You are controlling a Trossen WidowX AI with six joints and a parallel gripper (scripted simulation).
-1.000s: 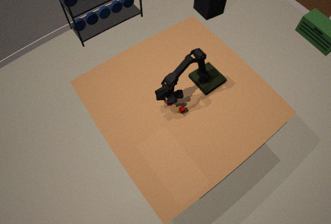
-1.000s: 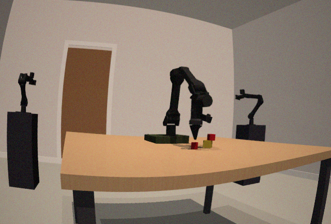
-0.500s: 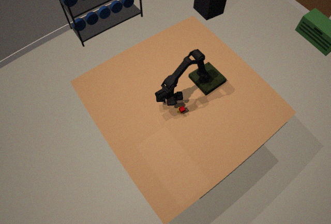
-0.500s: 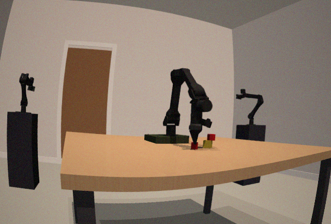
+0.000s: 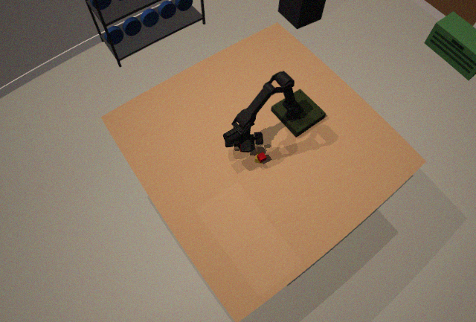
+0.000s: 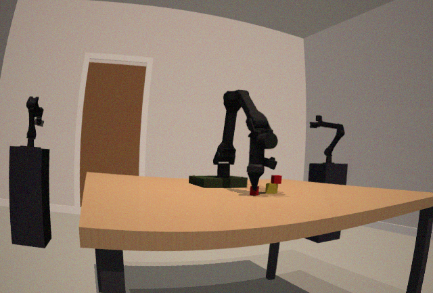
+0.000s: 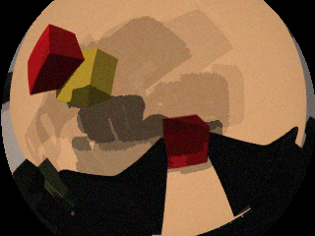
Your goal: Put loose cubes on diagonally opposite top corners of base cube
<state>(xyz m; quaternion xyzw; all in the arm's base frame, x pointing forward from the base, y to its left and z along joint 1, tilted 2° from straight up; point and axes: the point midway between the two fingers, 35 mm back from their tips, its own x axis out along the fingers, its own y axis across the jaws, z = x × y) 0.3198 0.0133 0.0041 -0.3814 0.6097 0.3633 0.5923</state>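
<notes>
Right now the yellow base cube is 90 mm to the left of my gripper tip and 40 mm behind it.
</notes>
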